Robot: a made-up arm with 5 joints. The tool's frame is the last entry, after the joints. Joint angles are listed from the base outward. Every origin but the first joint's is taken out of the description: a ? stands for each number. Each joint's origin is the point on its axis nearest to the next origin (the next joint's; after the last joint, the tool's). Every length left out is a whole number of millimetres.
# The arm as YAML. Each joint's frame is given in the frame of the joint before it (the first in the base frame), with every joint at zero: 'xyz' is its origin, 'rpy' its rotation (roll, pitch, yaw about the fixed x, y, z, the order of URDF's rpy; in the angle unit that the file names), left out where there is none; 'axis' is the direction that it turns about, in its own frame. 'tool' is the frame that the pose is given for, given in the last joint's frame.
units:
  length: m
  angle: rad
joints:
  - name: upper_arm
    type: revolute
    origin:
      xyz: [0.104, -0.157, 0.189]
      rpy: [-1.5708, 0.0, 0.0]
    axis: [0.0, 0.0, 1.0]
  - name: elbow
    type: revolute
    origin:
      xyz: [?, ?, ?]
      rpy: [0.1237, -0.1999, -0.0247]
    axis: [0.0, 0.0, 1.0]
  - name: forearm
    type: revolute
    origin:
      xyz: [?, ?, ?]
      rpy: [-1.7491, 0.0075, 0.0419]
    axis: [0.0, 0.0, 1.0]
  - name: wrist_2
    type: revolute
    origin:
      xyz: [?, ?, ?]
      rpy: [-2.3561, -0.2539, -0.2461]
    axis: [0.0, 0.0, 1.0]
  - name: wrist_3
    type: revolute
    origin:
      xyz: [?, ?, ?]
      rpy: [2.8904, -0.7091, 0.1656]
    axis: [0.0, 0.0, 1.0]
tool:
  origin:
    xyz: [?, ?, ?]
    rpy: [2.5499, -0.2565, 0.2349]
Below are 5 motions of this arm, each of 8 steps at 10 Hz.
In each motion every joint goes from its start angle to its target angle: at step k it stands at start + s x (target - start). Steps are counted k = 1, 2, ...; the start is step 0. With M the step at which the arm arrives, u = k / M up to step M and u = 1 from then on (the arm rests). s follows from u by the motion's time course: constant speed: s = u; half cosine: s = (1 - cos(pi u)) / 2; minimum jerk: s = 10 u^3 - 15 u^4 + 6 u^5.
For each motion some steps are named. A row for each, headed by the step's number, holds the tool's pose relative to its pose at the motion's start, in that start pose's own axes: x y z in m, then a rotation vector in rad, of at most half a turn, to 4 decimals.
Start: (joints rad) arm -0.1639 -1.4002 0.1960 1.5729 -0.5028
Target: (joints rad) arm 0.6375 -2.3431 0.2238 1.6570 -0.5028
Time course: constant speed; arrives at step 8
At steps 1, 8:
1: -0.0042 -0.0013 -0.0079 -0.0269 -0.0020 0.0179
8: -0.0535 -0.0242 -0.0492 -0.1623 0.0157 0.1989

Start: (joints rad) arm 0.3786 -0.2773 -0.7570 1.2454 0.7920
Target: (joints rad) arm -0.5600 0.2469 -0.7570 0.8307 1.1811
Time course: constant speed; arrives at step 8
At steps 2, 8:
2: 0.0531 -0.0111 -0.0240 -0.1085 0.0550 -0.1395
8: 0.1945 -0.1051 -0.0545 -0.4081 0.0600 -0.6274

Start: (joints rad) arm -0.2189 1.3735 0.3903 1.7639 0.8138
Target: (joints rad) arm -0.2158 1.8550 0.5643 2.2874 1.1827
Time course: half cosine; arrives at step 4
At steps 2, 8:
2: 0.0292 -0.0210 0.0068 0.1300 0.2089 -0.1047
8: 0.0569 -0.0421 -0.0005 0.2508 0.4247 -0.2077

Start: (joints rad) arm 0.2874 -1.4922 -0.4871 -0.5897 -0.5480
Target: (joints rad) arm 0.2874 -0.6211 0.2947 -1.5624 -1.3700
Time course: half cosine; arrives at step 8
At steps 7, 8:
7: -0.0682 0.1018 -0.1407 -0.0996 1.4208 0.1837
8: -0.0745 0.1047 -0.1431 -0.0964 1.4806 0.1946

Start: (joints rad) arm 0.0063 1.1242 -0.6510 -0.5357 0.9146
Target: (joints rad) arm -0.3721 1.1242 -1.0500 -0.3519 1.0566
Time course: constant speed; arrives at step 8
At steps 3, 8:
3: -0.0348 0.0027 0.0424 0.0398 -0.1213 0.1097
8: -0.0972 -0.0026 0.0903 0.0561 -0.3308 0.2721

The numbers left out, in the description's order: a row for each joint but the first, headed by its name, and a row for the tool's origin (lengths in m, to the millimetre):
elbow: -0.016 0.017 0.0
forearm: 0.089 0.158 0.0
wrist_2: -0.045 -0.04 0.0
wrist_3: 0.036 -0.036 0.0
tool: 0.132 -0.307 0.0

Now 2 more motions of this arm.
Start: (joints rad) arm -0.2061 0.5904 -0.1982 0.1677 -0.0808
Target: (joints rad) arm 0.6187 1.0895 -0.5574 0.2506 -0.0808
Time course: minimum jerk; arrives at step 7
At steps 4, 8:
4: -0.0689 -0.0107 0.0612 0.4328 0.7438 0.2697
8: -0.0623 -0.0446 0.1157 0.7720 1.1402 0.3836

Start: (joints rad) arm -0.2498 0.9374 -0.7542 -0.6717 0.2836
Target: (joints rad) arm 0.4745 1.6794 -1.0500 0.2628 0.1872
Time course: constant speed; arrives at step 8
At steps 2, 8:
2: -0.1402 0.0117 -0.0240 0.0489 0.2080 0.4438
8: -0.2637 -0.2091 0.1228 0.7995 1.0423 1.4403

